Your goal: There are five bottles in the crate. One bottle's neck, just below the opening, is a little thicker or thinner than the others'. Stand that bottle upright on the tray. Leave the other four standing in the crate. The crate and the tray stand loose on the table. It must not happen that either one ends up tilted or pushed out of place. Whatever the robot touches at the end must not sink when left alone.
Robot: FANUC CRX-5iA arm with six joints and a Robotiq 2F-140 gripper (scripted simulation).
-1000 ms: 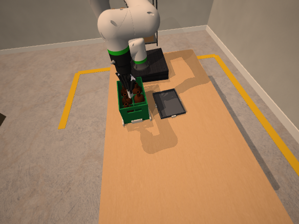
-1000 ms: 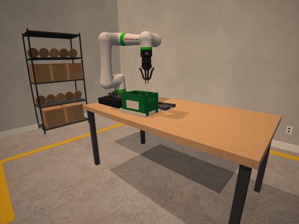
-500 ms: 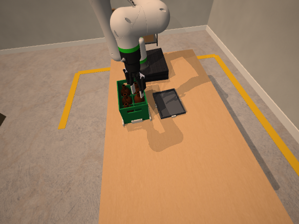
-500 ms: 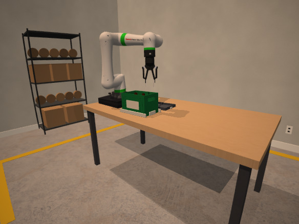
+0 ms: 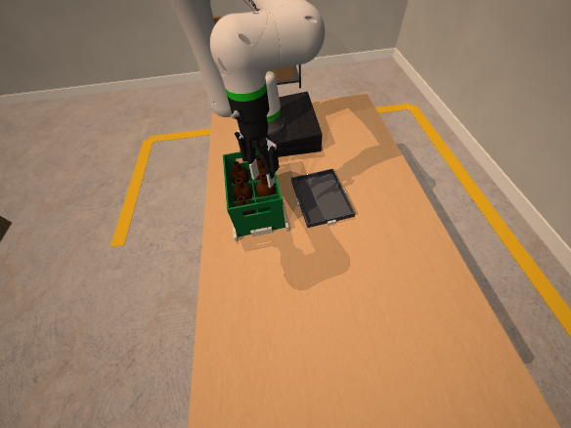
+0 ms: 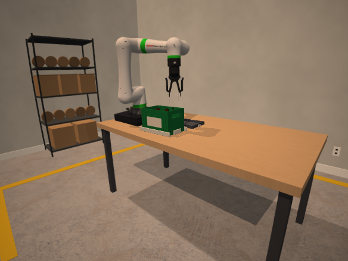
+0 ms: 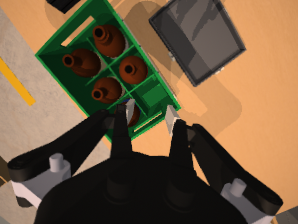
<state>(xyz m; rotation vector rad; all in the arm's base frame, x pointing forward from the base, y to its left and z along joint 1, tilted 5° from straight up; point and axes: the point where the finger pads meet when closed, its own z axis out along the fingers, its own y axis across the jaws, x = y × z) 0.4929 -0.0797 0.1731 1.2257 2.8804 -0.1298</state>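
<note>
The green crate lies 170 mm below my hand, 90 mm behind it and 40 mm to the right of it. Round my hand: dark grey tray: 240 mm below, 220 mm to the left, 50 mm behind; then glass bottle: 170 mm below, 170 mm behind.
</note>
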